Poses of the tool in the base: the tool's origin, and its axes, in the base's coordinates. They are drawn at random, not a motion.
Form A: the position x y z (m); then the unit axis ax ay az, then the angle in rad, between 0 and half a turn.
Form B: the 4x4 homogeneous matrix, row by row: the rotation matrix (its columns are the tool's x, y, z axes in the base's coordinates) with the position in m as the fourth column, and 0 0 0 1 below. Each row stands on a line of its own. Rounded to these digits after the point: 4 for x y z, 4 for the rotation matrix.
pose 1, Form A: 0.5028 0.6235 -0.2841 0.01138 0.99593 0.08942 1.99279
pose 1, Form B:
-0.4094 -0.0656 0.9100 0.5028
0.0976 0.9885 0.1151 0.6235
-0.9071 0.1359 -0.3983 -0.2841
0 0 0 1

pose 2, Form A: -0.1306 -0.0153 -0.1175 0.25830 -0.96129 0.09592 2.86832
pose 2, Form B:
-0.8319 -0.5133 -0.2108 -0.1306
-0.4615 0.8510 -0.2507 -0.0153
0.3081 -0.1113 -0.9448 -0.1175
0 0 0 1

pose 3, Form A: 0.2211 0.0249 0.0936 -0.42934 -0.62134 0.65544 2.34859
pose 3, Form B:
-0.3880 -0.0130 -0.9216 0.2211
0.9209 -0.0447 -0.3871 0.0249
-0.0362 -0.9989 0.0293 0.0936
0 0 0 1

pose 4, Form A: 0.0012 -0.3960 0.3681 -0.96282 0.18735 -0.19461 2.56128
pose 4, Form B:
0.8660 -0.2245 0.4468 0.0012
-0.4379 -0.7718 0.4609 -0.3960
0.2414 -0.5949 -0.7667 0.3681
0 0 0 1

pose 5, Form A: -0.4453 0.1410 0.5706 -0.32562 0.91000 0.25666 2.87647
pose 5, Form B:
-0.7567 -0.6495 0.0742 -0.4453
-0.5150 0.6622 0.5443 0.1410
-0.4027 0.3736 -0.8356 0.5706
0 0 0 1

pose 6, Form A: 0.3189 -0.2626 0.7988 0.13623 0.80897 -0.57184 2.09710
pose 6, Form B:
-0.4745 0.6600 0.5825 0.3189
-0.3289 0.4808 -0.8128 -0.2626
-0.8165 -0.5772 -0.0111 0.7988
0 0 0 1

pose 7, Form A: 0.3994 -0.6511 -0.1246 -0.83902 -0.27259 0.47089 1.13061
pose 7, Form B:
0.8301 -0.2947 -0.4733 0.3994
0.5573 0.4688 0.6854 -0.6511
0.0199 -0.8327 0.5534 -0.1246
0 0 0 1

